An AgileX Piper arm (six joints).
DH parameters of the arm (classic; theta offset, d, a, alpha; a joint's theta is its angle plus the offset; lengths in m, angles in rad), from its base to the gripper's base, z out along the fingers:
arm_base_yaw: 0 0.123 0 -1.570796
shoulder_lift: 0.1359 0 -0.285 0
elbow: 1.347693 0 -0.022 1.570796
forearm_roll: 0 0.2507 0 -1.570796
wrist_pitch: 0 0 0 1.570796
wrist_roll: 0 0.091 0 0
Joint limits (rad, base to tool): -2.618..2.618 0..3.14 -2.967..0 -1.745..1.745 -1.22..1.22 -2.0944..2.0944
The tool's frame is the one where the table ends.
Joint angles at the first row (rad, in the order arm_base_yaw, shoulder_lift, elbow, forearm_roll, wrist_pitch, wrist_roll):
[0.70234 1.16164 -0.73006 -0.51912 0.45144 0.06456]
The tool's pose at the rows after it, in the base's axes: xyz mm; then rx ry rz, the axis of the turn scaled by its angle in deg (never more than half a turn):
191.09, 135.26, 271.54, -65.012, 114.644, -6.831
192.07, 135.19, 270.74, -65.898, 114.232, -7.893
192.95, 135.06, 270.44, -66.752, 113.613, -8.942
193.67, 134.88, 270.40, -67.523, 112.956, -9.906
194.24, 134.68, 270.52, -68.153, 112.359, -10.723
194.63, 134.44, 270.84, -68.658, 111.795, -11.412
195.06, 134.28, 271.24, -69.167, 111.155, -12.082
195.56, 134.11, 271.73, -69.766, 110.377, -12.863
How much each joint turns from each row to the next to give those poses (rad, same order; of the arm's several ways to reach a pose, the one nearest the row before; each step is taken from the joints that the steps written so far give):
[0.00026 0.00869 0.00021 -0.01497 0.00115 -0.00292]
[-0.00001 0.00455 0.00000 -0.01803 0.00162 -0.00112]
[0.00000 0.00298 -0.00003 -0.01970 0.00005 -0.00072]
[0.00002 0.00184 0.00004 -0.01872 -0.00035 -0.00064]
[-0.00002 0.00103 -0.00002 -0.01616 -0.00038 -0.00041]
[0.00001 0.00000 0.00001 -0.01412 -0.00045 -0.00018]
[0.00000 0.00003 -0.00003 -0.01471 -0.00155 -0.00004]
[-0.00002 -0.00002 0.00001 -0.01747 -0.00213 -0.00004]

